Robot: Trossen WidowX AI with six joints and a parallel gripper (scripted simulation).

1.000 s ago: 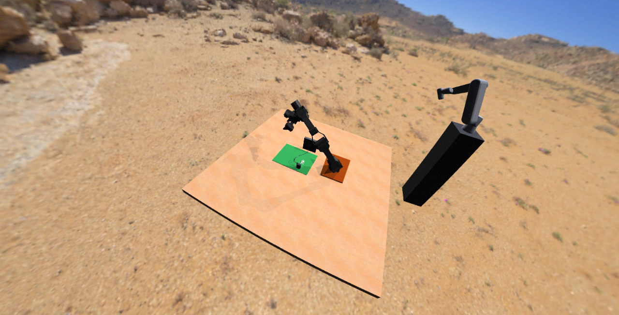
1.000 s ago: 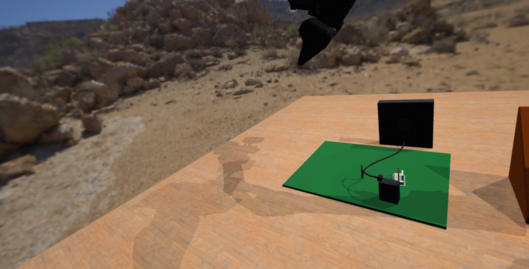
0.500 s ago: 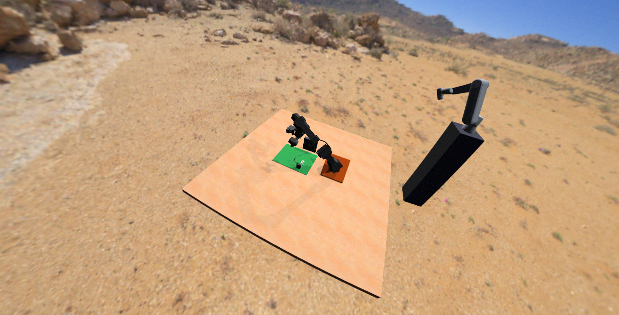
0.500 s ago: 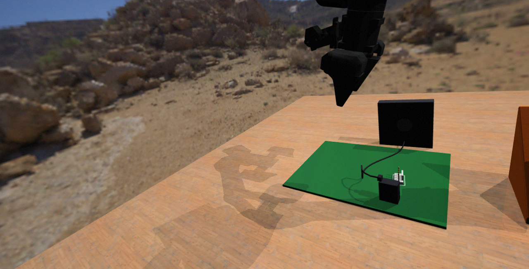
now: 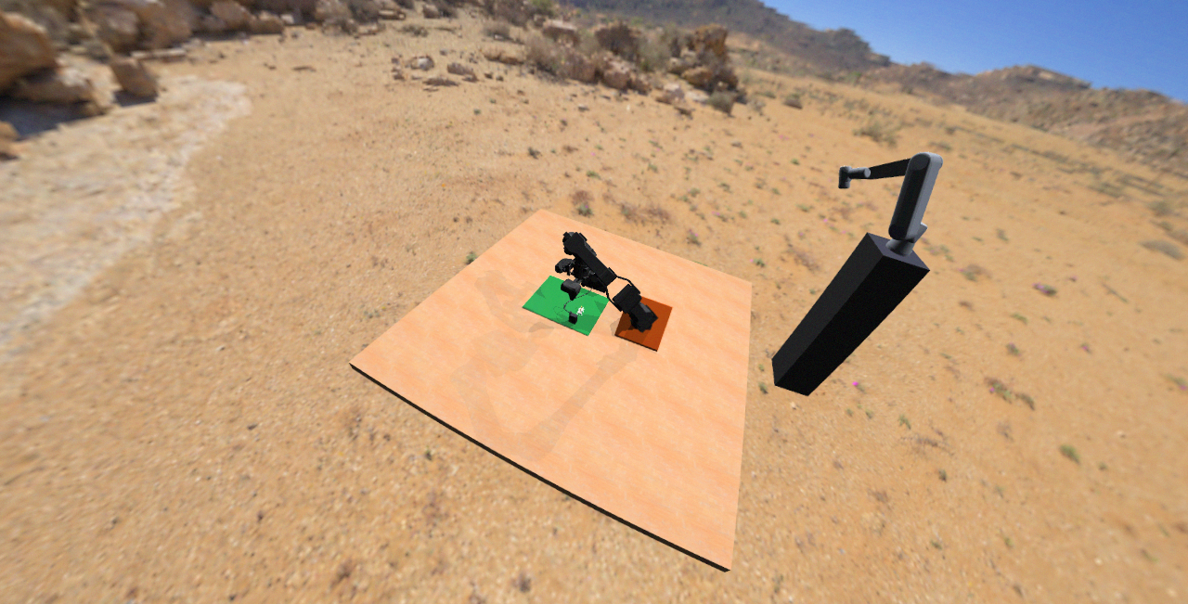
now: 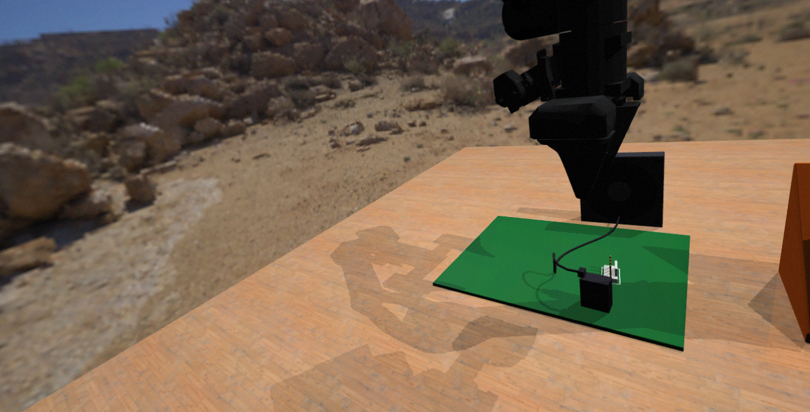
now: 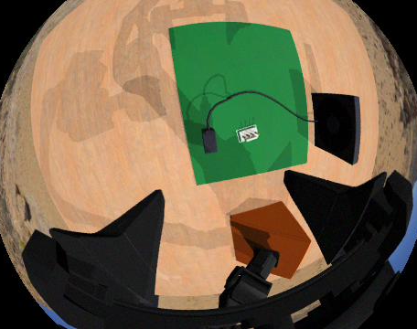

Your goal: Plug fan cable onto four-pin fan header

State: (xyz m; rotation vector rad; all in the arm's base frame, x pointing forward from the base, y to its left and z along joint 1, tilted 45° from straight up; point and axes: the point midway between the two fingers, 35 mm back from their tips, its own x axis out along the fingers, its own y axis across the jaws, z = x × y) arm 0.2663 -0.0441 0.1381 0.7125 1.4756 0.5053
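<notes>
The black plug lies 140 mm below my gripper tip. Round my gripper tip: black square fan (240 mm to the right, 110 mm below, 10 mm behind); green board (180 mm below, 90 mm to the right, 60 mm ahead); white four-pin header (160 mm below, 70 mm to the right, 10 mm behind).
</notes>
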